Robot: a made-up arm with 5 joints.
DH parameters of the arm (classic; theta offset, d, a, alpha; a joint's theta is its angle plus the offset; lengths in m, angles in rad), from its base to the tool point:
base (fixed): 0 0 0.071 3.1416
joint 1: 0 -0.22 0.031 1.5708
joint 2: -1.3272 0 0.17 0
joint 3: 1.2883 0 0.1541 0
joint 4: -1.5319 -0.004 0 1.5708
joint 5: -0.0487 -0.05 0 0
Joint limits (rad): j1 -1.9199..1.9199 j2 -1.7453..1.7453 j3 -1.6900..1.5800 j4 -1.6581..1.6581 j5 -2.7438..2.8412
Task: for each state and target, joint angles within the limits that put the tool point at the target. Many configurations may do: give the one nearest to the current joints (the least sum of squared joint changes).
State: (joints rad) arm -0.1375 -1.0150 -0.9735 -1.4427 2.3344
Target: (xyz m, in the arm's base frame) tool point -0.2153 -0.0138 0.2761
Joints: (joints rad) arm -0.0342 -1.4372 -1.3883 -1.6581 2.3344
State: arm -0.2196 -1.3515 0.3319 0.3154 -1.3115
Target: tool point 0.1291 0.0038 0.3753
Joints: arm -0.1341 -1.3756 0.8601 0.4764 -1.3115
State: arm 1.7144 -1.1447 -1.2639 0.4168 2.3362
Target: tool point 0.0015 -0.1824 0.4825
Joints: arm 1.9144 -0.2829 -0.3470 0.6881 2.3362
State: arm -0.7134 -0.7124 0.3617 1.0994 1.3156
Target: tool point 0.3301 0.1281 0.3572
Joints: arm -0.4730 0.1520 -0.1897 0.7185 1.3156
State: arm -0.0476 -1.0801 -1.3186 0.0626 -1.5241
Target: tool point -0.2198 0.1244 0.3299
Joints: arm 0.4169 -1.2641 -1.6900 -0.2241 -1.5241
